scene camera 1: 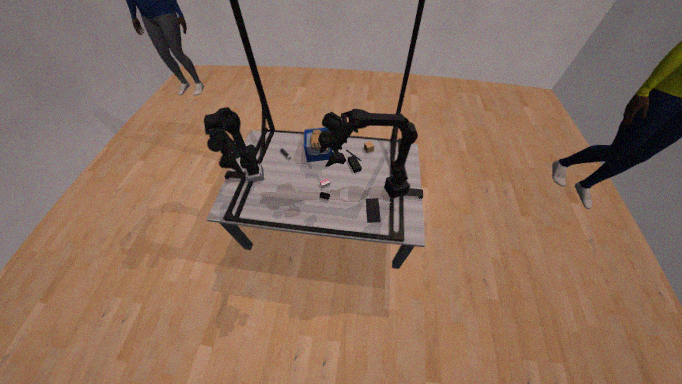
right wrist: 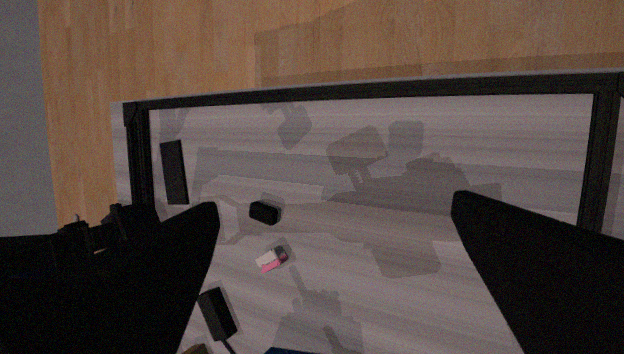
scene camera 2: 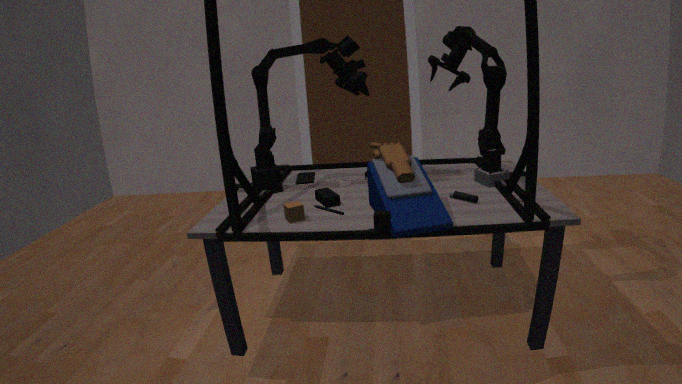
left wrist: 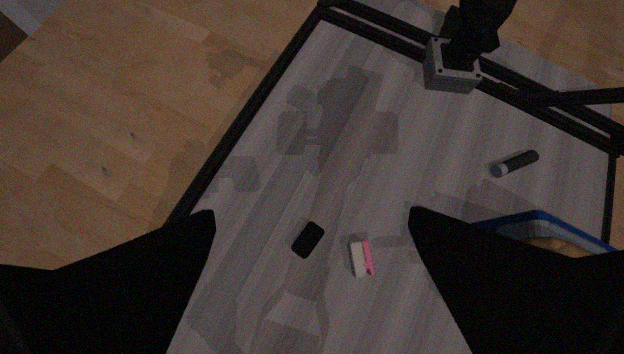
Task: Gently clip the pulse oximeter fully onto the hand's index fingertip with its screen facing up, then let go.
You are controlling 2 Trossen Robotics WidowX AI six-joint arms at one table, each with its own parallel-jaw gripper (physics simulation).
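Frame: origin at the left arm's base, x ahead, y left, z up, level; millimetres.
Seen in the pictures: left gripper, fingertip midpoint: (scene camera 1: 323,159) (scene camera 2: 363,95) (left wrist: 313,218); right gripper, fingertip midpoint: (scene camera 1: 249,171) (right wrist: 335,208) (scene camera 2: 439,86); left arm's base, origin of the base link: (scene camera 1: 398,181) (right wrist: 114,233) (scene camera 2: 265,167); right arm's base, origin of the base link: (scene camera 1: 253,170) (scene camera 2: 492,170) (left wrist: 456,57).
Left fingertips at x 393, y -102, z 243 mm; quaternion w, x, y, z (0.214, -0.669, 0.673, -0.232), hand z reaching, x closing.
Note:
Offsets run from my left fingertips to a thing's top centre.
The pulse oximeter, a small white and pink block {dy -97, dx -22, dz -306 mm} (scene camera 1: 325,183) (left wrist: 361,258) (right wrist: 271,259), lies on the table; its screen's facing is unclear. The tan hand (scene camera 1: 316,141) (scene camera 2: 396,157) rests on a grey pad atop a blue sloped stand (scene camera 2: 420,216). Its fingers are too small to tell apart clearly. My left gripper (scene camera 2: 363,93) (left wrist: 313,218) is open and empty, high above the table, with the oximeter below and between its fingers in the left wrist view. My right gripper (scene camera 2: 441,85) (right wrist: 335,208) is open and empty, also high, on the other side of the hand.
A small black block {dy -11, dx +10, dz -305 mm} (scene camera 1: 324,195) (left wrist: 307,240) (right wrist: 265,212) lies near the oximeter. A flat black slab {dy +170, dx -212, dz -330 mm} (scene camera 1: 373,210), black box {dy -170, dx -245, dz -303 mm} (scene camera 1: 354,164) (scene camera 2: 327,197), thin pen {dy -249, dx -276, dz -328 mm} (scene camera 2: 329,210), tan cube {dy -265, dx -392, dz -288 mm} (scene camera 1: 369,147) (scene camera 2: 294,212) and dark cylinder {dy -427, dx +141, dz -310 mm} (scene camera 1: 285,153) (left wrist: 517,162) lie around. Black frame posts rise at the table's edge.

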